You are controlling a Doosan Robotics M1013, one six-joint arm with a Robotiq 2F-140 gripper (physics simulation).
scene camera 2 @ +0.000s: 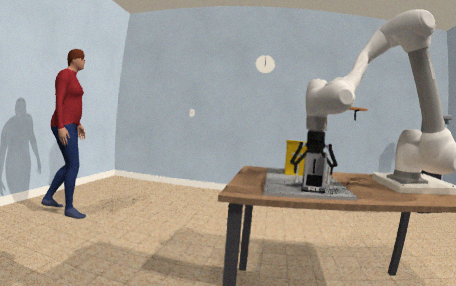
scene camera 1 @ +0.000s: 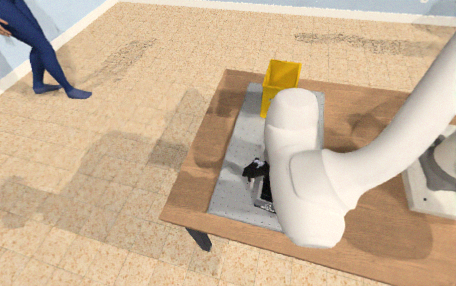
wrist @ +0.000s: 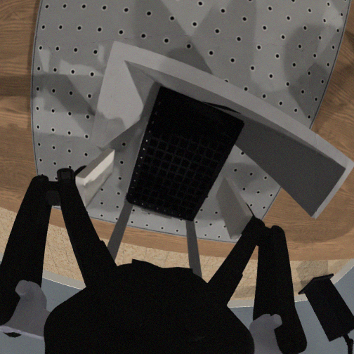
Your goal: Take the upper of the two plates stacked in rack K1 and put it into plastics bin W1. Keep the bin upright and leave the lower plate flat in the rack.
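Frame: origin at the arm's base, x up, y left, z back, level; metres.
Seen in the pictures: gripper, fingertip midpoint: (scene camera 2: 312, 182); arm's base at its link origin: (scene camera 2: 406, 180) (scene camera 1: 448, 169).
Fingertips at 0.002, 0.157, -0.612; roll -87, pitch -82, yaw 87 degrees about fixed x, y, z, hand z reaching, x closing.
Note:
Offsets run from my fingertips to a thing's top centre, as dx, dy, dz. Level surfaces: height alone.
The upper plate (wrist: 185, 155), black with a grid of wells, lies in the grey rack K1 @[+0.126, -0.010, +0.009] (wrist: 200, 76) (scene camera 2: 321, 167). Its edges cannot be told apart from those of a lower plate, which is hidden beneath it in the wrist view. My gripper (wrist: 167, 174) (scene camera 2: 314, 177) is open and points down over the rack. Its pale finger pads stand apart from the plate on either side, with nothing held. In scene camera 1 the arm hides most of the gripper and part of the rack. The yellow bin W1 @[+0.153, -0.433, +0.013] (scene camera 1: 268, 100) (scene camera 2: 291, 157) stands upright, with its top open.
The rack and bin stand on a grey perforated board @[dx -0.026] (scene camera 1: 239, 150) (wrist: 165, 30) on a wooden table @[dx -0.039] (scene camera 1: 192, 187) (scene camera 2: 235, 192). The bin is toward the board's far end in scene camera 1. The rack's tall walls rise close to the plate. A person (scene camera 2: 68, 100) stands away from the table.

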